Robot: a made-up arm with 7 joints.
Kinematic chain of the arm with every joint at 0, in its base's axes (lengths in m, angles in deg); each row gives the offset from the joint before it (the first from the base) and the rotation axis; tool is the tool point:
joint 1: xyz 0 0 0.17 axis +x
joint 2: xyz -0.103 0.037 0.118 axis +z
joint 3: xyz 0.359 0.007 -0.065 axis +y
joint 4: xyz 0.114 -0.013 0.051 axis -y
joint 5: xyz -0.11 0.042 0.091 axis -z
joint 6: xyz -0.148 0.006 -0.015 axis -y
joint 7: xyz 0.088 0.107 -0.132 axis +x
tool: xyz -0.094 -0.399 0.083
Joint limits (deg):
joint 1: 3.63..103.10
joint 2: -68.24..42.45
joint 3: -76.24..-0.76
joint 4: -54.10..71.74
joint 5: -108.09..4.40
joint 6: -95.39..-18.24
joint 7: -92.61..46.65
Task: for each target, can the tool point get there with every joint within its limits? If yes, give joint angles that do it. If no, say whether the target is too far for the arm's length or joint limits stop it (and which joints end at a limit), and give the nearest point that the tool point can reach.
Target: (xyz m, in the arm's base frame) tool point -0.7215 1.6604 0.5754
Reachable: no: too far | nearest point 0.0923 0.5719 0.4710 | short by 1.363 m
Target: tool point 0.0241 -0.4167 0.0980
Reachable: yes | joints 40.50 -32.68 -63.11 0.27 -53.56 -35.15 -2.65
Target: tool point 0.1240 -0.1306 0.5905
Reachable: yes | joints 36.52 12.89 -10.19 -3.24 -60.51 -29.69 -72.20
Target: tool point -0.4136 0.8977 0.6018
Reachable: no: joint limits stop it (at a limit: joint 1, joint 2, joint 4, joint 7) | nearest point -0.0187 0.4678 0.5185 | short by 0.590 m
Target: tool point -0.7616 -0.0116 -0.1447
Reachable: no: joint limits stop it (at a limit: joint 1, joint 2, joint 3, joint 7) | nearest point -0.5367 -0.0362 -0.1051 | short by 0.230 m
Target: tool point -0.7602 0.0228 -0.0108
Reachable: no: joint limits stop it (at a limit: joint 1, joint 2, joint 3, joint 6, joint 7) | nearest point -0.5409 -0.0093 -0.0125 | short by 0.222 m
